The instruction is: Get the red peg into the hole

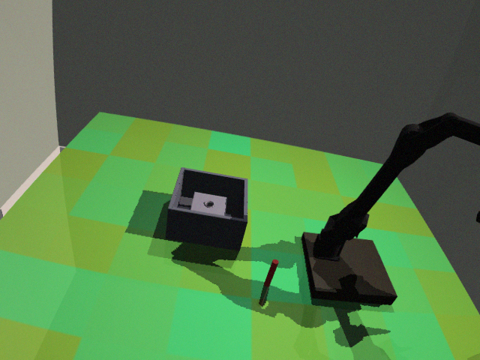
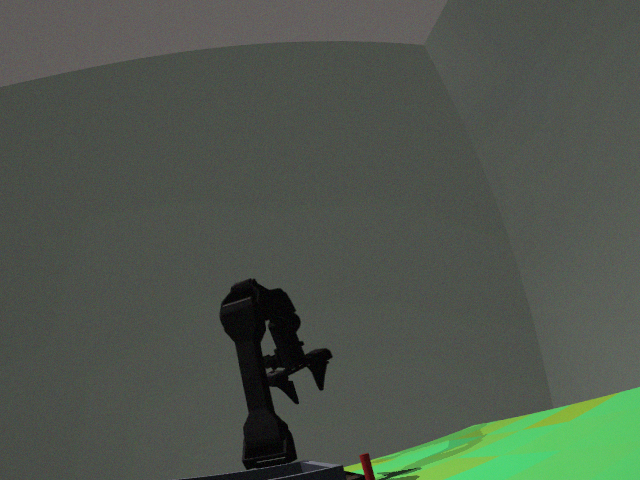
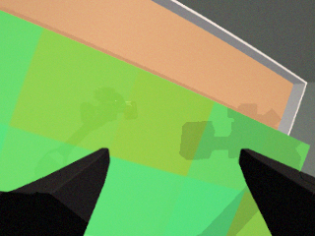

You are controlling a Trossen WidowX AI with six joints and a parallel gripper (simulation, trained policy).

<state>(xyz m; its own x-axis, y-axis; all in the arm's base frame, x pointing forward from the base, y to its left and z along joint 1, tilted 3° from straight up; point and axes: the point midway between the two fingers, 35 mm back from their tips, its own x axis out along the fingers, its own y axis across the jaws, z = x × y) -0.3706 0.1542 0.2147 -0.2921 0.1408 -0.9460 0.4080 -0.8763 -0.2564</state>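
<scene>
Right now my gripper tip is 530 mm short of the red peg, 180 mm above it and 30 mm to the left of it. Also, from my gripper tip: dark box (700 mm ahead, 210 mm to the right, 200 mm below); grey plate (700 mm ahead, 210 mm to the right, 180 mm below).
</scene>
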